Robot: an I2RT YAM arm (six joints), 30 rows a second.
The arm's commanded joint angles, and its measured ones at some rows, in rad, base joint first. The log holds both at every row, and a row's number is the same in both.
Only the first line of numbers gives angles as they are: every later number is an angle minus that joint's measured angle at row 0.
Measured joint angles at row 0: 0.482 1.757 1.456 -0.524 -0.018 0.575
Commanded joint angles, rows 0 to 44: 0.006 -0.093 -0.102 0.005 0.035 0.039; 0.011 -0.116 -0.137 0.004 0.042 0.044; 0.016 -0.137 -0.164 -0.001 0.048 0.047; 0.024 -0.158 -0.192 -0.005 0.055 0.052; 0.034 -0.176 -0.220 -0.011 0.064 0.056; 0.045 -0.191 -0.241 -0.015 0.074 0.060; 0.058 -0.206 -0.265 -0.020 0.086 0.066; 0.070 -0.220 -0.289 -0.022 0.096 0.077; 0.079 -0.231 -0.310 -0.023 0.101 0.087; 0.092 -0.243 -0.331 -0.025 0.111 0.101; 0.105 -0.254 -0.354 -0.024 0.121 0.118; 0.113 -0.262 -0.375 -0.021 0.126 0.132; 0.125 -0.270 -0.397 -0.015 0.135 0.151; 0.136 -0.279 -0.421 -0.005 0.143 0.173; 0.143 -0.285 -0.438 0.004 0.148 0.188; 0.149 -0.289 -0.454 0.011 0.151 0.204; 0.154 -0.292 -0.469 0.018 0.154 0.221; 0.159 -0.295 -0.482 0.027 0.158 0.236; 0.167 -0.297 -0.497 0.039 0.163 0.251; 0.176 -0.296 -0.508 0.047 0.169 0.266; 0.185 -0.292 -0.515 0.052 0.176 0.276; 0.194 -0.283 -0.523 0.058 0.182 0.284; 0.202 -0.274 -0.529 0.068 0.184 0.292; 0.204 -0.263 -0.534 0.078 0.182 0.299; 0.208 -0.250 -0.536 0.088 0.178 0.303; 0.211 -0.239 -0.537 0.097 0.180 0.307; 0.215 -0.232 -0.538 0.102 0.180 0.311; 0.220 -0.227 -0.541 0.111 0.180 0.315; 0.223 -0.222 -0.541 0.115 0.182 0.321; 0.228 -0.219 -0.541 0.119 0.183 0.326; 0.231 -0.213 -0.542 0.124 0.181 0.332; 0.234 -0.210 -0.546 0.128 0.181 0.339; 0.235 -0.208 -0.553 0.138 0.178 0.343; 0.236 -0.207 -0.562 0.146 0.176 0.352; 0.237 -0.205 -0.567 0.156 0.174 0.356; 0.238 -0.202 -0.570 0.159 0.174 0.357; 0.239 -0.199 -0.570 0.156 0.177 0.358; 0.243 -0.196 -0.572 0.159 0.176 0.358; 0.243 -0.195 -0.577 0.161 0.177 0.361; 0.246 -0.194 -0.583 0.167 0.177 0.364; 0.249 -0.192 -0.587 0.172 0.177 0.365; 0.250 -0.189 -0.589 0.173 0.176 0.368; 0.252 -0.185 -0.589 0.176 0.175 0.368; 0.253 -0.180 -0.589 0.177 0.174 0.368; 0.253 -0.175 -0.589 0.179 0.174 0.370
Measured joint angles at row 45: 0.246 -0.189 -0.583 0.165 0.153 0.351
